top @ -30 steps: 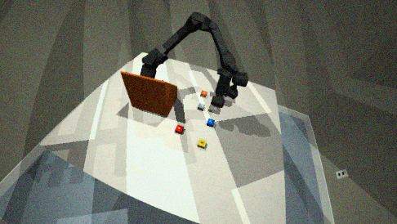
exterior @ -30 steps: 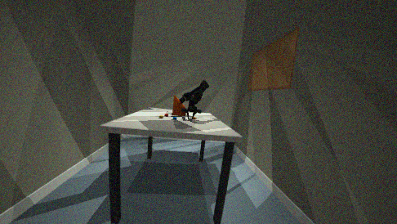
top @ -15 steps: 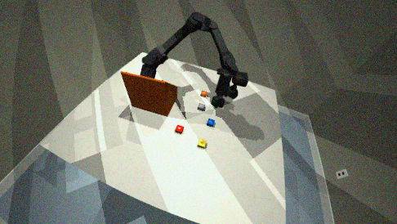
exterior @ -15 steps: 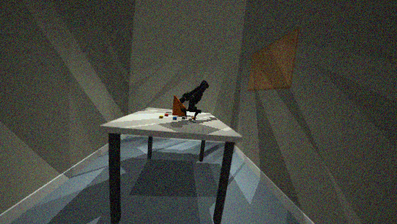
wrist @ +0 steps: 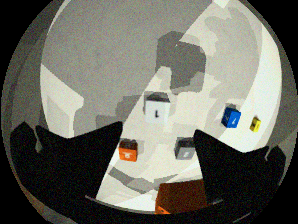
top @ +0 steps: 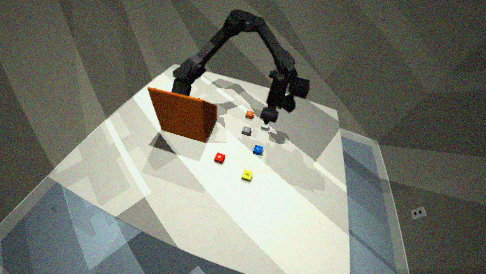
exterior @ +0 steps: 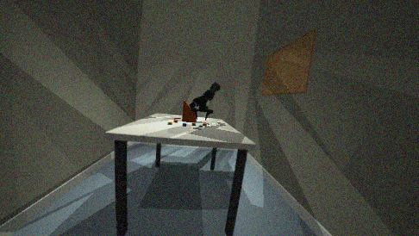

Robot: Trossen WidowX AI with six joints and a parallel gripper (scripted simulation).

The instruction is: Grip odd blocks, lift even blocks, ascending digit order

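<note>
Now: the white block 50 mm below my gripper tip. Round my gripper tip: blue block (10 mm ahead, 140 mm to the right, 50 mm below); then orange block (90 mm behind, 40 mm to the left, 50 mm below); then grey block (70 mm behind, 70 mm to the right, 50 mm below).
</note>
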